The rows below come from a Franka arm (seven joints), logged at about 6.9 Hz.
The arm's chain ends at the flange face. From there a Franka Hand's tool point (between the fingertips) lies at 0.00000 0.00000 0.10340 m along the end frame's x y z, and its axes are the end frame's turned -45 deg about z.
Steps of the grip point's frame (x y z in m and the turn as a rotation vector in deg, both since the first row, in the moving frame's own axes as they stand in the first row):
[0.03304 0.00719 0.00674 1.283 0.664 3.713]
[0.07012 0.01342 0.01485 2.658 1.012 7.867]
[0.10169 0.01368 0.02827 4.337 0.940 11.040]
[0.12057 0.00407 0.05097 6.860 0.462 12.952]
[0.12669 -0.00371 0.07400 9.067 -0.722 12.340]
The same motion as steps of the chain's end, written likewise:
[0.02916 -0.01577 0.00677 1.377 -0.438 3.713]
[0.06084 -0.03528 0.01498 2.595 -1.164 7.867]
[0.08524 -0.05513 0.02858 3.731 -2.402 11.040]
[0.09516 -0.07222 0.05171 5.177 -4.524 12.952]
[0.09816 -0.08035 0.07530 5.901 -6.922 12.340]

